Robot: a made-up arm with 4 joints. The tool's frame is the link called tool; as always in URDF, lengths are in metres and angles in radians. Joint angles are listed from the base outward.
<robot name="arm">
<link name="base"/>
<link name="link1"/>
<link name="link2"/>
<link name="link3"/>
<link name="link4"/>
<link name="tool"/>
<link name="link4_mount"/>
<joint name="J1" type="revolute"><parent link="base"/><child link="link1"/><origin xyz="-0.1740 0.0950 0.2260" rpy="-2.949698 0.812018 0.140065"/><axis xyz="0 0 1"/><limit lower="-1.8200" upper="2.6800"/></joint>
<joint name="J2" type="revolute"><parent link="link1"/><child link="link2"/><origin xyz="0.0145 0.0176 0.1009" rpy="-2.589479 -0.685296 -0.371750"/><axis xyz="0 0 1"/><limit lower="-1.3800" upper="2.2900"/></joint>
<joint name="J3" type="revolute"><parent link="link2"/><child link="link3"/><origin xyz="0.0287 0.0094 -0.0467" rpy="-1.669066 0.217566 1.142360"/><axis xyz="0 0 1"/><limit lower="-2.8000" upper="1.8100"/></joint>
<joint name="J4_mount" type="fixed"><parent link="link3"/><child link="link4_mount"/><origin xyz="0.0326 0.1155 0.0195"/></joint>
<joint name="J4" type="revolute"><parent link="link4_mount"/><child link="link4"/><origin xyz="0.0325 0.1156 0.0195" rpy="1.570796 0.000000 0.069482"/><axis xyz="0 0 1"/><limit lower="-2.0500" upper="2.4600"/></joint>
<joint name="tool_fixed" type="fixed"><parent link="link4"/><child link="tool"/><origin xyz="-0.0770 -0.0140 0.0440" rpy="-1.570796 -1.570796 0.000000"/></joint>
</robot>
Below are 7 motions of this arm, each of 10 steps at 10 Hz.
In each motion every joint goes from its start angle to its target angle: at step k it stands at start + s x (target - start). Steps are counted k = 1, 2, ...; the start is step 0. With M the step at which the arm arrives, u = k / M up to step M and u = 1 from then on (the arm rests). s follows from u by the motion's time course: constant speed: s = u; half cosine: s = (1 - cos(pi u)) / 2; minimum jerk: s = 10 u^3 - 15 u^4 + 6 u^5.
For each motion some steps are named. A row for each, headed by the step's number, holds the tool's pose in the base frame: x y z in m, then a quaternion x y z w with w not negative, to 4 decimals.
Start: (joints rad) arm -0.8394 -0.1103 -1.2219 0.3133
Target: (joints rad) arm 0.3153 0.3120 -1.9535 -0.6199
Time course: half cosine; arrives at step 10
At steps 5, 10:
5: -0.3065 0.2848 0.2189 0.0586 0.1374 -0.6364 0.7567
10: -0.1671 0.2652 0.2193 -0.0878 0.2676 -0.8457 0.4533

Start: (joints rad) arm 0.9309 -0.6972 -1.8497 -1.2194
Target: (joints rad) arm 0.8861 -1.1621 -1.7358 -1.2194
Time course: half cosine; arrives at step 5
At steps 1, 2, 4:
1: -0.1364 0.1477 -0.0185 0.5782 -0.1670 0.7883 0.1281
2: -0.1546 0.1378 -0.0340 0.6159 -0.1466 0.7584 0.1545
4: -0.2007 0.1136 -0.0592 0.6911 -0.1019 0.6826 0.2148

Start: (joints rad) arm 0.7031 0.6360 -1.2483 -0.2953
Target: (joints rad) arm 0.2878 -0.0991 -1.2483 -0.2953
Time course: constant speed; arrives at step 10
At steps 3, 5, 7, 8, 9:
3: -0.2553 0.3111 0.1630 -0.0792 0.0335 -0.7364 0.6711
5: -0.2651 0.3110 0.1503 -0.1289 0.0392 -0.7162 0.6848
7: -0.2767 0.3098 0.1375 -0.1777 0.0406 -0.6927 0.6978
8: -0.2832 0.3086 0.1310 -0.2016 0.0396 -0.6799 0.7039
9: -0.2900 0.3070 0.1246 -0.2252 0.0375 -0.6664 0.7098

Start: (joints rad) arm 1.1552 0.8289 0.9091 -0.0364
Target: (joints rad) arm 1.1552 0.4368 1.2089 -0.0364
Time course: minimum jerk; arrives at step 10
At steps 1, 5, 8, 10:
1: -0.4354 0.0959 0.1055 -0.1887 -0.1482 0.0904 0.9666
5: -0.4361 0.0801 0.1439 -0.2350 -0.0478 0.1517 0.9589
8: -0.4288 0.0703 0.1801 -0.2626 0.0475 0.2048 0.9417
10: -0.4273 0.0694 0.1848 -0.2652 0.0603 0.2116 0.9388

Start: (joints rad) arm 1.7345 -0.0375 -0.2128 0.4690
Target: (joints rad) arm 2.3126 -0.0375 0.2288 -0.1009
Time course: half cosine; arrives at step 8
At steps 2, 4, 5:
2: -0.3275 0.2231 -0.0087 -0.4715 -0.0705 -0.5740 0.6657
4: -0.3223 0.2335 0.0027 -0.5758 0.0396 -0.5775 0.5774
5: -0.3153 0.2393 0.0075 -0.6222 0.1009 -0.5743 0.5224

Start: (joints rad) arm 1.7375 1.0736 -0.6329 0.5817
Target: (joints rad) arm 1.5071 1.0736 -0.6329 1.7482
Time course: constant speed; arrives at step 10
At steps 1, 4, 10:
1: -0.1852 0.2458 0.0038 0.1038 -0.5725 -0.4909 0.6485
4: -0.1644 0.2513 0.0098 0.2470 -0.6360 -0.3848 0.6216
10: -0.1286 0.2826 0.0466 0.5043 -0.7027 -0.1539 0.4778

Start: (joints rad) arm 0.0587 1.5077 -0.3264 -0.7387
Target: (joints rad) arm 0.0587 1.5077 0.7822 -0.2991
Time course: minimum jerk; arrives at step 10
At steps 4, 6, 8, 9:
4: -0.4671 0.1300 0.1422 0.3833 -0.1844 -0.1282 0.8959
6: -0.4381 0.1212 0.0700 0.3996 -0.3463 0.0075 0.8487
8: -0.4024 0.1100 0.0302 0.3971 -0.4402 0.1185 0.7966
9: -0.3945 0.1075 0.0240 0.3951 -0.4558 0.1406 0.7851

